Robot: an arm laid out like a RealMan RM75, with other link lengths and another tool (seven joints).
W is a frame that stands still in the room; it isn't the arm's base.
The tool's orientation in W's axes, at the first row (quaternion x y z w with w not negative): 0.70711 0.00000 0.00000 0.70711
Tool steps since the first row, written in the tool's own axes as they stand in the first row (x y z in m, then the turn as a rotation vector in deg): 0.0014 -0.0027 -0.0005 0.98 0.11 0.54; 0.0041 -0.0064 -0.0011 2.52 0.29 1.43; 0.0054 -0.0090 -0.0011 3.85 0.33 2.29; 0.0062 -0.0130 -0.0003 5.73 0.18 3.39
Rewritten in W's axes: 0.0014 0.0005 -0.0027 0.98 -0.54 0.11; 0.0041 0.0011 -0.0064 2.52 -1.43 0.29; 0.0054 0.0011 -0.0090 3.85 -2.29 0.33; 0.0062 0.0003 -0.0130 5.73 -3.39 0.18
